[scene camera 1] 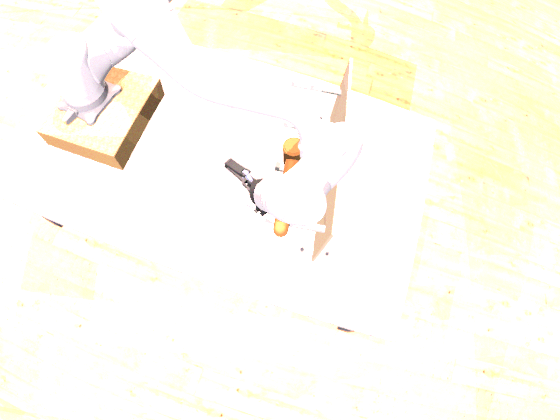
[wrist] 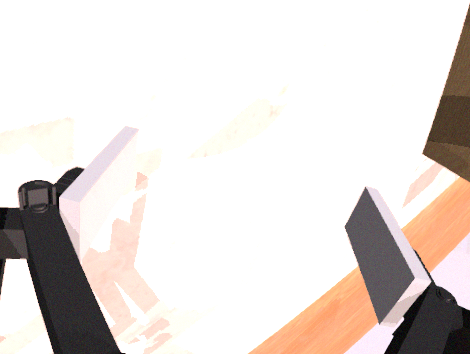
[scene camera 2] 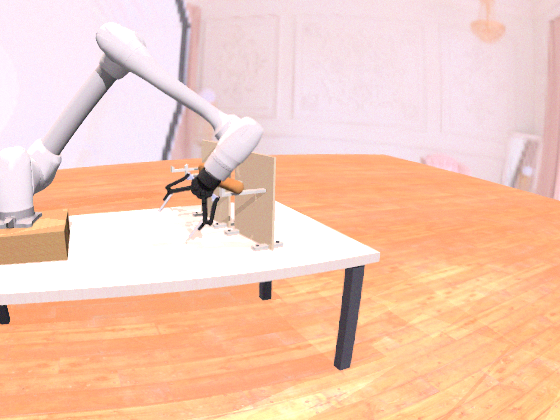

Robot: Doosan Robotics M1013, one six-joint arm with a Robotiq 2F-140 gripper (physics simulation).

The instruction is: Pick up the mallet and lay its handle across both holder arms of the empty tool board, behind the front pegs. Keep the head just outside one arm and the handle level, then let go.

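Where they show: gripper, fingertip midpoint: (scene camera 1: 236,184) (wrist: 248,181) (scene camera 2: 175,222); arm's base at its link origin: (scene camera 1: 90,98) (scene camera 2: 17,222).
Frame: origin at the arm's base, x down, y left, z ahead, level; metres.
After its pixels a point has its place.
An orange mallet (scene camera 1: 281,228) @(x -0.137, y -0.138, z 0.832 m) (scene camera 2: 233,186) @(x -0.124, y -0.146, z 0.815 m) lies at the arms of the nearer tool board (scene camera 1: 327,220) @(x -0.121, y -0.055, z 0.927 m) (scene camera 2: 256,210) @(x -0.016, y -0.024, z 0.917 m). Its handle end shows by the front arm (scene camera 1: 307,227) @(x -0.099, y -0.090, z 0.889 m) (scene camera 2: 250,192) @(x -0.094, y -0.097, z 0.879 m). Its head (scene camera 1: 291,147) @(x -0.165, y 0.069, z 0.753 m) shows farther back, beyond a second arm's tip; the handle between is hidden by the robot's wrist. The farther tool board (scene camera 1: 341,102) @(x -0.136, y 0.306, z 0.810 m) has an empty-looking arm (scene camera 1: 317,89) @(x -0.112, y 0.331, z 0.721 m); the wrist partly hides this board. My gripper (scene camera 1: 248,192) (scene camera 2: 177,221) @(x 0.014, y -0.034, z 0.634 m) (wrist: 248,181) @(x 0.014, y -0.034, z 0.634 m) is open and empty, in front of the boards and tilted toward the robot base. The mallet does not show in the wrist view.
The boards stand on a white table (scene camera 1: 200,175) @(x 0.097, y -0.032, z 0.490 m) (scene camera 2: 325,250) @(x 0.097, y -0.157, z 1.122 m). The robot base stands on a brown wooden block (scene camera 1: 85,150) @(x 0.022, y -0.168, z 0.112 m) (scene camera 2: 35,247) @(x 0.045, y -0.166, z 0.124 m) (wrist: 450,120) @(x 0.070, y 0.101, z 0.198 m). The forearm reaches over the table, and its wrist is close to the nearer board and mallet.
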